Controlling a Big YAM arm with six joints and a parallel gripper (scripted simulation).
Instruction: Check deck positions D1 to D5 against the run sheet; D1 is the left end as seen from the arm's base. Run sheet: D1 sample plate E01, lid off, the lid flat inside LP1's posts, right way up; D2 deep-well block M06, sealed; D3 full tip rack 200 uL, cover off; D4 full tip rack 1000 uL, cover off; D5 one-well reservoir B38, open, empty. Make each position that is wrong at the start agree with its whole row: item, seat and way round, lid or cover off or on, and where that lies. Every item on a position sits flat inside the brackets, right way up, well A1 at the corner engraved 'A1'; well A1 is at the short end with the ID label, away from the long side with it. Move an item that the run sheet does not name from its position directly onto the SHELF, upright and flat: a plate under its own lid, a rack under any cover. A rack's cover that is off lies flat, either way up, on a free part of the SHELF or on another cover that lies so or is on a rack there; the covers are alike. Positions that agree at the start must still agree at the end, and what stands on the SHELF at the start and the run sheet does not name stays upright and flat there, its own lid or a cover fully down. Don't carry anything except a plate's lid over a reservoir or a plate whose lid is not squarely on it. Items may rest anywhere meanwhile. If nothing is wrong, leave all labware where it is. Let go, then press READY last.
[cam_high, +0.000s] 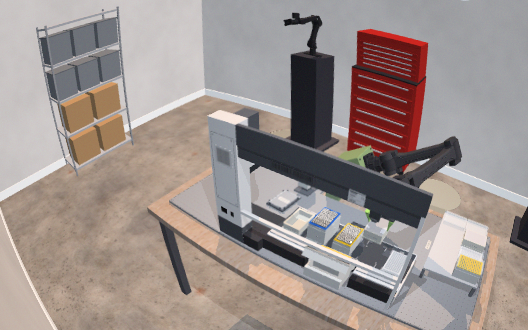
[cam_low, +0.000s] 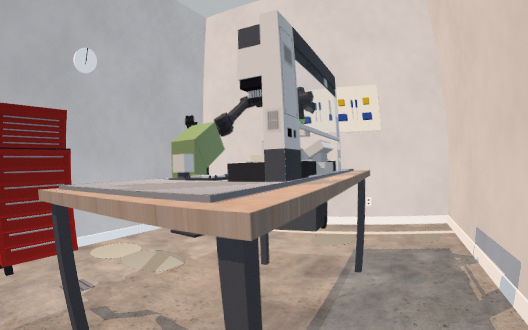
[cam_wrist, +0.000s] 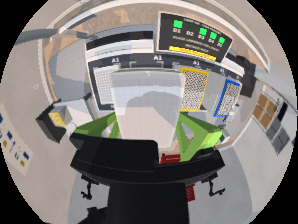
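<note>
The deep-well block is 1 cm below my hand. Round my hand: sample plate: 1 cm behind, 13 cm to the left, 16 cm below; yellow-framed tip rack: 2 cm ahead, 11 cm to the right, 12 cm below; blue-framed tip rack: 3 cm ahead, 24 cm to the right, 10 cm below.
</note>
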